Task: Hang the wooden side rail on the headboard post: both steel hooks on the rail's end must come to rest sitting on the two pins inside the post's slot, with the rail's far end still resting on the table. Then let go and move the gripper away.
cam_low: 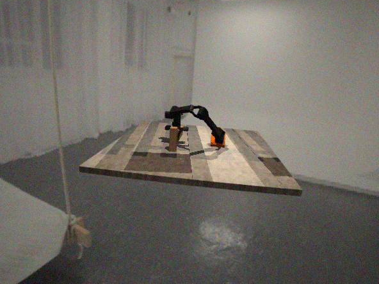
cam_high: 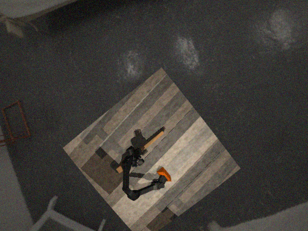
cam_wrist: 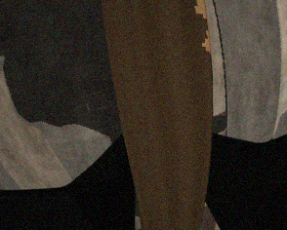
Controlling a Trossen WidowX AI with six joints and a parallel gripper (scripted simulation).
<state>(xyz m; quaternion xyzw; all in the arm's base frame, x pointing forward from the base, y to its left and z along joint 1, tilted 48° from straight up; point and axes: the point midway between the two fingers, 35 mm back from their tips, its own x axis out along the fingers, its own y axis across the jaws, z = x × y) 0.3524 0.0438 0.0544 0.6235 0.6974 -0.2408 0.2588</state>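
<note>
My gripper tip is now 1 cm past the headboard post, 16 cm to the right of it and 4 cm below it.
</note>
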